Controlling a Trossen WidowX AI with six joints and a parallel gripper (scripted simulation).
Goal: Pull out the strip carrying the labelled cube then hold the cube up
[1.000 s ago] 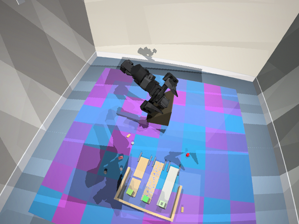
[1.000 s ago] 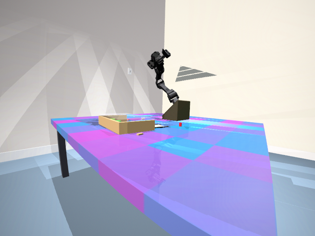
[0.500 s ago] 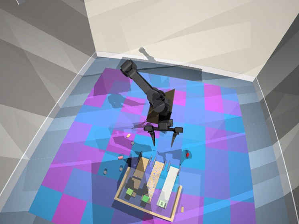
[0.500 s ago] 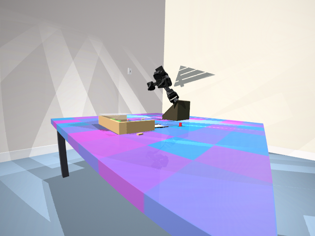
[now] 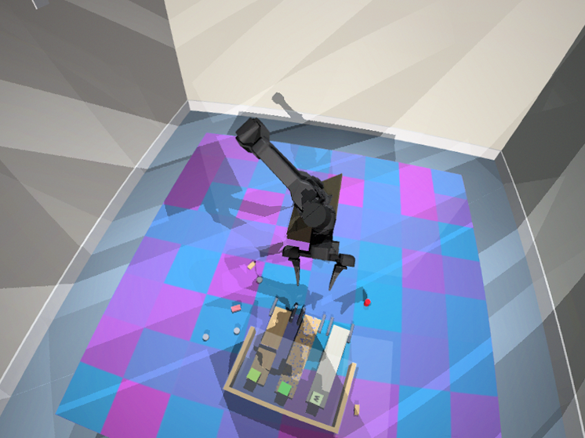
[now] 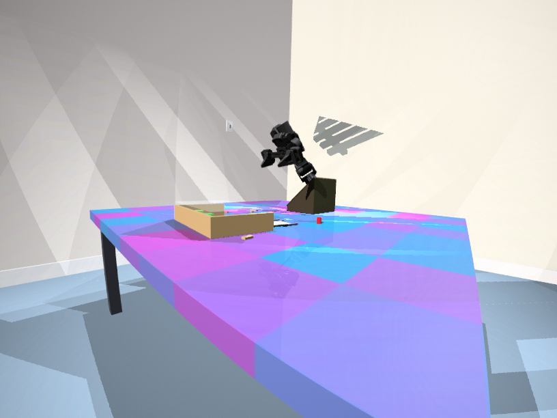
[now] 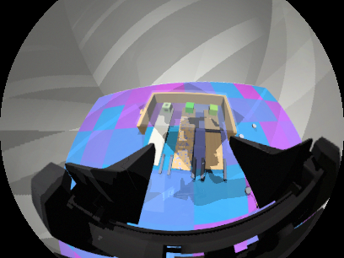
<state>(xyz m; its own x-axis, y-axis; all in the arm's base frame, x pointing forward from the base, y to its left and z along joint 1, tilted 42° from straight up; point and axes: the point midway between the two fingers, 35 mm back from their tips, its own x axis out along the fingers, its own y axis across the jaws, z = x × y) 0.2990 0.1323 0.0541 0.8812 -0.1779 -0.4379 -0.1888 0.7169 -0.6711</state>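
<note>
The red cylinder is 90 mm behind my gripper tip, 170 mm to the left of it and 190 mm below it. From my gripper tip the other things lie so: pink block (70 mm ahead, 220 mm to the right, 190 mm below); then labelled cube (240 mm ahead, 110 mm to the left, 180 mm below); then white strip (140 mm ahead, 110 mm to the left, 200 mm below).
</note>
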